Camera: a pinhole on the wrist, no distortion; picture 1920 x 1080 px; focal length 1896.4 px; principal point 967.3 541.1 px. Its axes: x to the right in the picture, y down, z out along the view. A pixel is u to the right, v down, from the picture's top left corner.
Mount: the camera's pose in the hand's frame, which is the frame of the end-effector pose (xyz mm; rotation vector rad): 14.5 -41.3 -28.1 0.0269 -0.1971 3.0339
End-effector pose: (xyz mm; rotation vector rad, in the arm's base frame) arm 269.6 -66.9 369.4 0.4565 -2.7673 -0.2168
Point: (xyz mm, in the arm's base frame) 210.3 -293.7 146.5
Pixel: outside the picture
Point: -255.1 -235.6 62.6
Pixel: outside the picture
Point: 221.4 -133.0 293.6
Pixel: 490.1 623.2
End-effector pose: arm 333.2 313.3 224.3 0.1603 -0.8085 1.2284
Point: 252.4 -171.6 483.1
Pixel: 1822.7 908.5
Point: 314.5 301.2 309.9
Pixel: outside the picture
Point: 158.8 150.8 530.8
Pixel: 875.7 79.6
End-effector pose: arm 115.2 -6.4 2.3 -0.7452 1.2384 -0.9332
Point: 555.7 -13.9 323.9
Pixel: 1376.9 925.3
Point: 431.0 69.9 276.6
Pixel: 1829.0 905.6
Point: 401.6 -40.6 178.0
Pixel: 1199.7 738.2
